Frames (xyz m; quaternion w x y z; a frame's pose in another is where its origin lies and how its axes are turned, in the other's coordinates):
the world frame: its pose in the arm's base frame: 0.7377 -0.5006 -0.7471 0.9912 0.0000 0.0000 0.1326
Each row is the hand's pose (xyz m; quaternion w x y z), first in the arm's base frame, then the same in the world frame.
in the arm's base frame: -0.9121 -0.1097 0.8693 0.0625 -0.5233 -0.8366 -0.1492
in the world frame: -1.4890 0.8108 1.6164 0.0422 -0.6296 -0.7599 -0.1562
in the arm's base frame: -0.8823 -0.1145 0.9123 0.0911 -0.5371 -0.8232 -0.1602
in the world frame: -1.4615 0.7983 1.6594 0.0691 -0.6415 -0.7447 -0.1709
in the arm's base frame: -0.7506 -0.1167 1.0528 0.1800 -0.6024 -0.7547 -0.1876
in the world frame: -1.3351 0.7616 1.7999 0.1535 -0.6971 -0.6681 -0.2098
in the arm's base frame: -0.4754 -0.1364 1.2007 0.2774 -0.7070 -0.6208 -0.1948
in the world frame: -1.0747 0.6703 1.9478 0.2491 -0.7830 -0.5215 -0.2298
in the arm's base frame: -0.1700 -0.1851 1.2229 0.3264 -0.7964 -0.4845 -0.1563
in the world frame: -0.7929 0.5430 1.9700 0.3028 -0.8536 -0.3746 -0.1982
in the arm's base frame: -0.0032 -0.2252 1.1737 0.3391 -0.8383 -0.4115 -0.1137
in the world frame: -0.6425 0.4605 1.9208 0.3210 -0.8855 -0.2967 -0.1577
